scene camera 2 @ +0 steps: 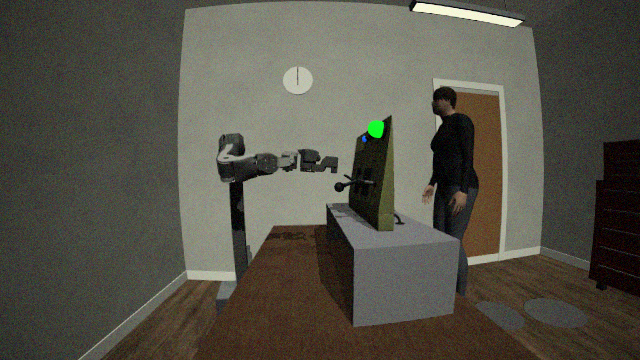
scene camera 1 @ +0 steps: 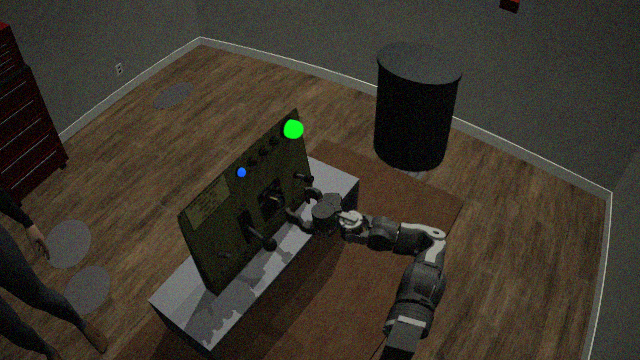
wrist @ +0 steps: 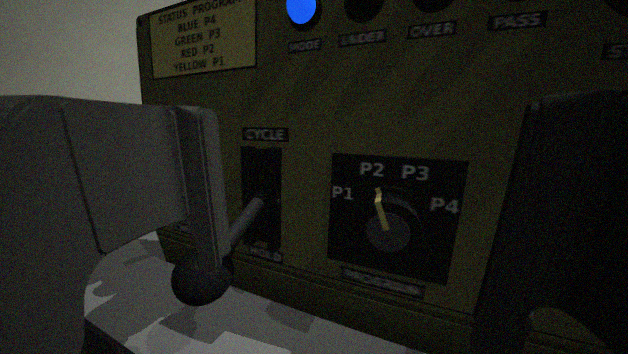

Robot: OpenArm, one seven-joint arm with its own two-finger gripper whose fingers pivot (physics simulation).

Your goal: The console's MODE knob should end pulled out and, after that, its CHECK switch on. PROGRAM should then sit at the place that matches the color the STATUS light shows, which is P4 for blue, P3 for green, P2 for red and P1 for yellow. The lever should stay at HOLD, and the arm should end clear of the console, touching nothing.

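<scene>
The STATUS light (scene camera 1: 293, 129) (scene camera 2: 376, 129) is green on the console (scene camera 1: 200, 250) (scene camera 2: 386, 200) (wrist: 310, 110). The PROGRAM knob (scene camera 1: 272, 199) (wrist: 389, 232) has its yellow pointer at P2. The lever (scene camera 1: 257, 234) (scene camera 2: 339, 186) (wrist: 245, 220) slants down toward HOLD. A dark knob (scene camera 1: 304, 177), likely MODE, sticks out at the panel's right; its label is hidden. The CHECK switch (scene camera 1: 224, 254) is small at the lower left; its setting is unclear. My gripper (scene camera 1: 299, 203) (scene camera 2: 336, 165) (wrist: 331, 203) is open and empty before the PROGRAM knob, right of the lever in scene camera 1.
A blue lamp (scene camera 1: 241, 172) (scene camera 2: 364, 139) (wrist: 301, 7) is lit above the MODE label. The console stands on a grey block (scene camera 1: 170, 295) (scene camera 2: 405, 285). A black drum (scene camera 1: 415, 115) stands behind on the right. A person (scene camera 2: 455, 150) stands behind the console.
</scene>
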